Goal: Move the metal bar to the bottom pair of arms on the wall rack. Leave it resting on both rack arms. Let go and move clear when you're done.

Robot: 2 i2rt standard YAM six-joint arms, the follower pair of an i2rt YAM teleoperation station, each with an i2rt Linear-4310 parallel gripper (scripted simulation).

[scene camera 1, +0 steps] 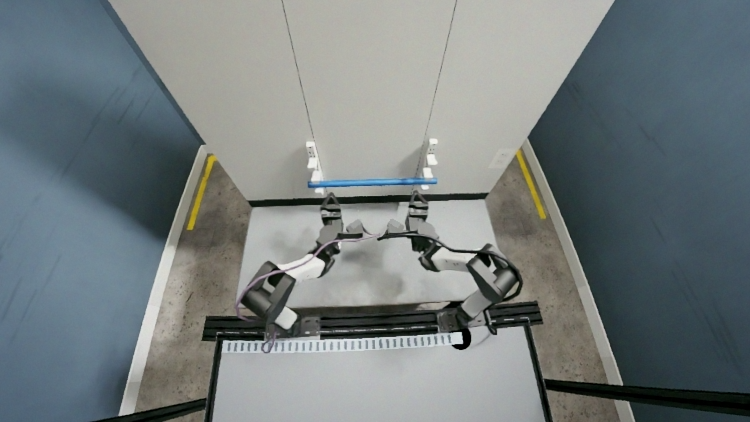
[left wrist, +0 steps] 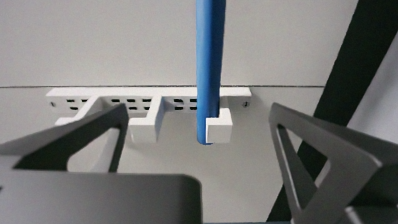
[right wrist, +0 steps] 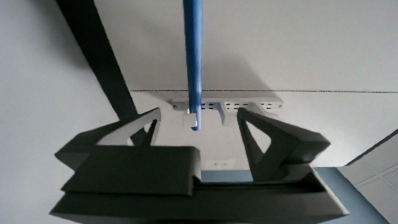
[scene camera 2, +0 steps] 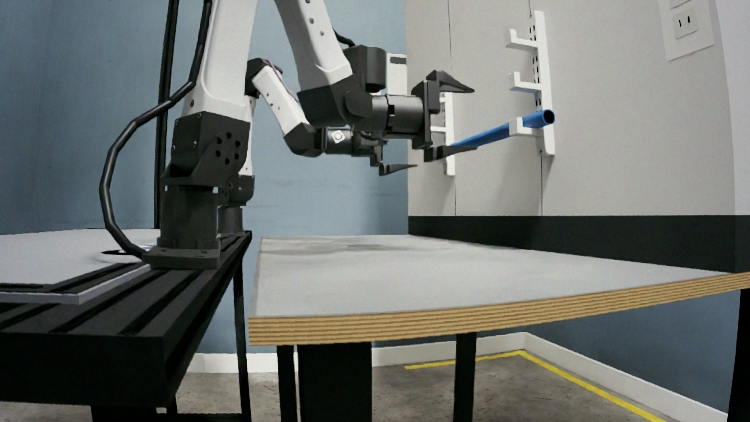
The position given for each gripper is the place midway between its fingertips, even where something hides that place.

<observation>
In view: the left gripper (left wrist: 198,110), the right gripper (scene camera 2: 474,119), a blue metal bar (scene camera 2: 501,132) and a rack upright (right wrist: 260,106).
The blue metal bar also shows in scene camera 1 (scene camera 1: 410,181). The right gripper shows as well in the right wrist view (right wrist: 199,111).
</observation>
